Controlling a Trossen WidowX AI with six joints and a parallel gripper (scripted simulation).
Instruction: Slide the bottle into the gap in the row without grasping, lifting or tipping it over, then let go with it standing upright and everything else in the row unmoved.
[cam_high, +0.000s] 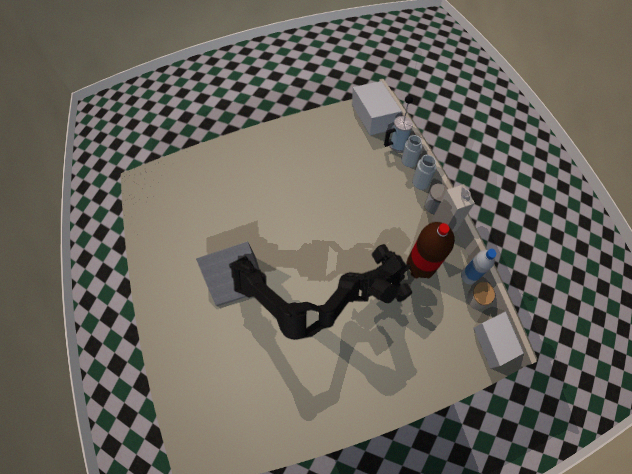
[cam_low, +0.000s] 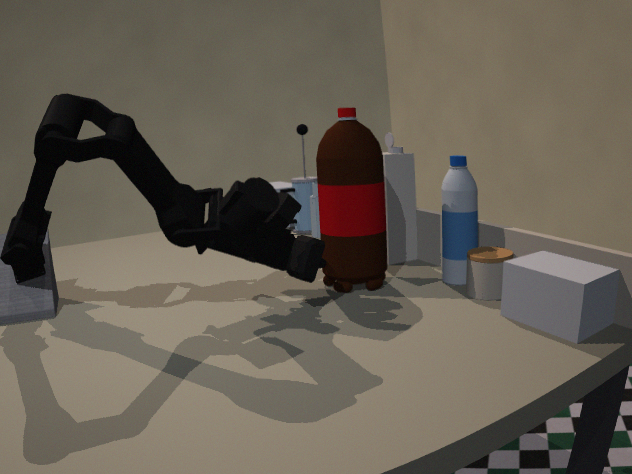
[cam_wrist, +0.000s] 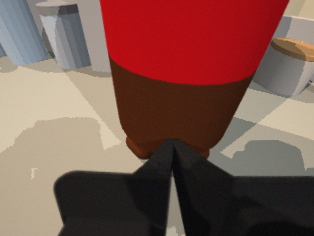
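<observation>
Now: hand 9 cm short of the brown cola bottle, 1 cm to the left of it and 9 cm below it. Also, from my hand: blue-capped water bottle (23 cm ahead, 13 cm to the right, 4 cm above); then french press (28 cm ahead, 48 cm to the left, 8 cm above); then cork-lidded jar (21 cm ahead, 21 cm to the right, 3 cm below).
</observation>
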